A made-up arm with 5 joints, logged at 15 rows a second.
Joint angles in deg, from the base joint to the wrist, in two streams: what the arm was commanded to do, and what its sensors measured. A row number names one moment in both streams.
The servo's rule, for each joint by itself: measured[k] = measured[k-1] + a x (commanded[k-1-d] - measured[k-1]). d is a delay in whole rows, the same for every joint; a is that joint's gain. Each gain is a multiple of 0.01, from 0.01 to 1. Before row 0 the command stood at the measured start. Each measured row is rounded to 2 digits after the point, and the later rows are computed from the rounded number. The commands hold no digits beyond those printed.
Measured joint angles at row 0: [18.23, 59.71, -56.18, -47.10, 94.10]
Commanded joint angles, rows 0 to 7: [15.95, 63.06, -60.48, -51.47, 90.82]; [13.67, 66.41, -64.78, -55.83, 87.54]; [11.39, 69.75, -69.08, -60.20, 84.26]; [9.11, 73.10, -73.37, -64.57, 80.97]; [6.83, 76.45, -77.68, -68.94, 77.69]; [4.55, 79.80, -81.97, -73.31, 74.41]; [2.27, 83.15, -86.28, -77.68, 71.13]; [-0.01, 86.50, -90.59, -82.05, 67.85]
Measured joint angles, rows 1 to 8: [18.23, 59.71, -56.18, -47.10, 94.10]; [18.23, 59.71, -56.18, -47.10, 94.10]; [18.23, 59.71, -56.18, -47.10, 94.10]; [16.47, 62.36, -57.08, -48.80, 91.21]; [14.31, 65.56, -58.70, -51.54, 87.98]; [12.06, 68.87, -60.88, -54.92, 84.71]; [9.79, 72.21, -63.50, -58.68, 81.42]; [7.51, 75.56, -66.48, -62.68, 78.14]
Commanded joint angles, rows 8 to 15: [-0.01, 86.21, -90.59, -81.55, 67.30]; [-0.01, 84.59, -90.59, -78.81, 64.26]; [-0.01, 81.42, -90.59, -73.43, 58.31]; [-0.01, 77.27, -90.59, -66.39, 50.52]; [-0.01, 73.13, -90.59, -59.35, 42.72]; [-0.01, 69.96, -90.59, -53.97, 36.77]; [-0.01, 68.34, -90.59, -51.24, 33.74]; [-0.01, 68.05, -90.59, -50.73, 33.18]
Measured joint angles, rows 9 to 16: [5.23, 78.91, -69.73, -66.83, 74.86]; [2.95, 82.26, -73.21, -71.06, 71.58]; [0.67, 85.61, -76.86, -75.35, 68.30]; [0.15, 86.08, -79.74, -77.77, 67.42]; [0.03, 84.90, -82.02, -78.18, 64.64]; [0.00, 82.15, -83.82, -76.33, 59.07]; [-0.01, 78.29, -85.24, -72.45, 51.55]; [-0.01, 74.21, -86.36, -67.34, 43.78]
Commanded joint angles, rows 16 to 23: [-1.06, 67.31, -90.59, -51.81, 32.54]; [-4.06, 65.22, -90.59, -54.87, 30.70]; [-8.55, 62.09, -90.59, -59.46, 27.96]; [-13.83, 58.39, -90.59, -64.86, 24.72]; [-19.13, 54.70, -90.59, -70.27, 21.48]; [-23.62, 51.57, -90.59, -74.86, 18.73]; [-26.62, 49.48, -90.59, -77.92, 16.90]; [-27.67, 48.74, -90.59, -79.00, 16.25]
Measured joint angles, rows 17 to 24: [-0.01, 70.85, -87.25, -62.13, 37.61]; [-0.01, 68.87, -87.95, -57.88, 34.20]; [-0.01, 68.22, -88.50, -55.09, 33.30]; [-0.82, 67.50, -88.94, -53.81, 32.63]; [-3.31, 65.70, -89.29, -54.22, 30.93]; [-7.34, 62.85, -89.56, -56.26, 28.32]; [-12.34, 59.33, -89.78, -59.61, 25.15]; [-17.57, 55.67, -89.95, -63.77, 21.92]
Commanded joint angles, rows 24 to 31: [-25.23, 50.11, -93.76, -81.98, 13.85]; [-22.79, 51.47, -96.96, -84.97, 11.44]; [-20.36, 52.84, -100.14, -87.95, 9.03]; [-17.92, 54.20, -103.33, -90.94, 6.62]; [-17.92, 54.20, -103.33, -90.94, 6.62]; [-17.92, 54.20, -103.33, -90.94, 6.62]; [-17.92, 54.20, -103.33, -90.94, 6.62]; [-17.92, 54.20, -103.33, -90.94, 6.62]
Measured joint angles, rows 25 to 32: [-22.23, 52.43, -90.08, -68.10, 19.11]; [-25.61, 50.10, -90.19, -71.93, 17.17]; [-27.20, 49.03, -90.27, -74.69, 16.36]; [-25.68, 49.88, -91.00, -77.53, 14.15]; [-23.45, 51.14, -92.25, -80.43, 11.77]; [-21.07, 52.48, -93.91, -83.36, 9.36]; [-18.64, 53.84, -95.89, -86.32, 6.95]; [-18.09, 54.12, -97.45, -88.12, 6.66]
